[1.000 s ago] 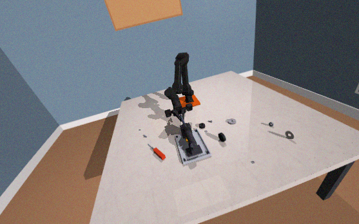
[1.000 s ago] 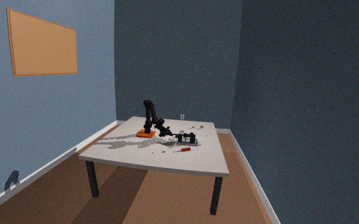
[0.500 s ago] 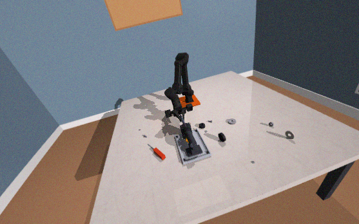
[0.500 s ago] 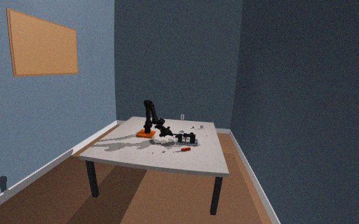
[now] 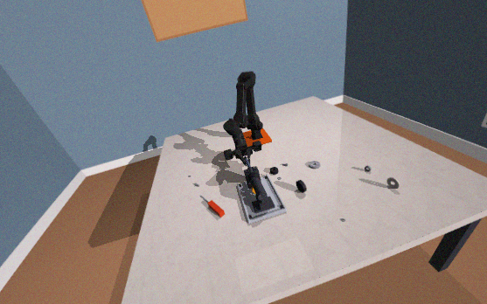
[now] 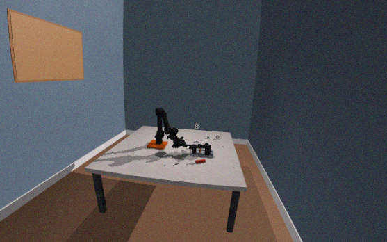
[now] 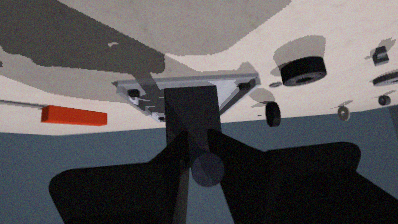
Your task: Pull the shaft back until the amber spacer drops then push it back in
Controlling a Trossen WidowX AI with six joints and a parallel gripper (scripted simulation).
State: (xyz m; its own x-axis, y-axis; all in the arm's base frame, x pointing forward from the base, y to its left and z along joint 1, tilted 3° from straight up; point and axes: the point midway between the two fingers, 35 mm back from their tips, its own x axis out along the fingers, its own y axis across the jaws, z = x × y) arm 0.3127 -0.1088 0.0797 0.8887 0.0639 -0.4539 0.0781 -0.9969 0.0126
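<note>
Right now my gripper tip is 5 cm short of the shaft and 2 cm below it. Round my gripper tip: amber spacer: 13 cm ahead, 1 cm to the left, 3 cm below.
</note>
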